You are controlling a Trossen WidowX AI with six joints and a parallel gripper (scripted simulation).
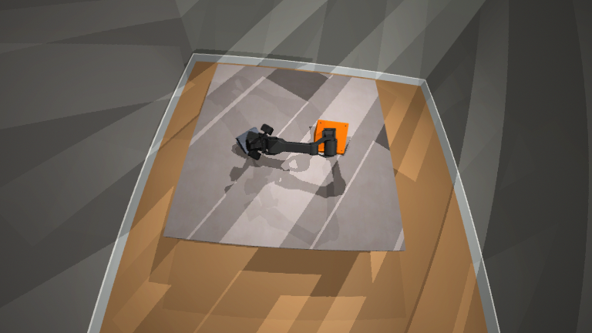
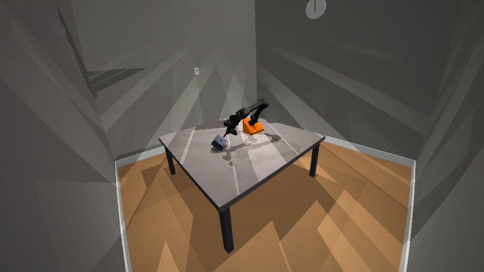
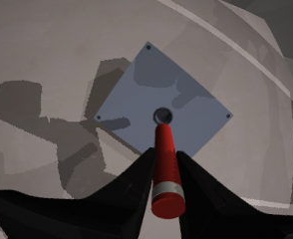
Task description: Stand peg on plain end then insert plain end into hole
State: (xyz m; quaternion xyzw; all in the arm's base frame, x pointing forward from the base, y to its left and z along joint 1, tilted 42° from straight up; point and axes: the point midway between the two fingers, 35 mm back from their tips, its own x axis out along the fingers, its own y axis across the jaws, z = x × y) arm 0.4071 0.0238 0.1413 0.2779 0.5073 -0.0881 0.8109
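Now: gripper tip 90 mm above the sloped grey-blue panel, 50 mm to the left of it and 40 mm short of it. From my gripper tip the other things lie so: red peg 10 mm to the left, 10 mm behind, 10 mm above.
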